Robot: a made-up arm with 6 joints.
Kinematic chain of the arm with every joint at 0, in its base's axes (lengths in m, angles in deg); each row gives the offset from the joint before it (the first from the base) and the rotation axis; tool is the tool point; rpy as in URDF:
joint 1: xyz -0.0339 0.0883 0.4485 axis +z
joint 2: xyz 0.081 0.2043 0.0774 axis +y
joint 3: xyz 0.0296 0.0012 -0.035 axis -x
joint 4: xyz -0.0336 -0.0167 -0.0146 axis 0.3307 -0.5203 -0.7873
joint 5: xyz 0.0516 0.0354 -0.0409 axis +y
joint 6: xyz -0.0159 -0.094 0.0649 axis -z
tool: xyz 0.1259 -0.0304 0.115 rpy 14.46 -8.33 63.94
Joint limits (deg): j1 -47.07..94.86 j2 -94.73..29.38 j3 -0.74..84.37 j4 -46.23..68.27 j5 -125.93..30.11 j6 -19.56..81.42
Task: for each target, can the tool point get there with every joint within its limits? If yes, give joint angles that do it. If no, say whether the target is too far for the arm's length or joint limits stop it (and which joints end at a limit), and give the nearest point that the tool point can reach.
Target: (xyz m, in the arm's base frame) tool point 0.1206 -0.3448 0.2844
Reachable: no: joint limits stop it (at a limit: joint 1, joint 3, joint 5, joint 6) | nearest point 0.1524 -0.1095 0.3910 | short by 0.260 m
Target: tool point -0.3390 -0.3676 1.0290
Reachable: no: too far | nearest point -0.2803 -0.0186 0.7035 | short by 0.481 m
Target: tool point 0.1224 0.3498 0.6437
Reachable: yes | joints -28.50 -59.80 66.66 -17.50 -37.97 11.24
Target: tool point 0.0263 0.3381 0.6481
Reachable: yes | joints -8.91 -41.23 47.32 -24.50 -52.53 3.54
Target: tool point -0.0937 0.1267 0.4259
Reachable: yes | joints 3.94 -32.16 56.37 26.23 -112.38 39.07
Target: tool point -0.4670 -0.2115 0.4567
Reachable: no: joint limits stop it (at a limit: joint 1, joint 2, joint 3, joint 6) | nearest point -0.3112 -0.0603 0.5035 | short by 0.222 m
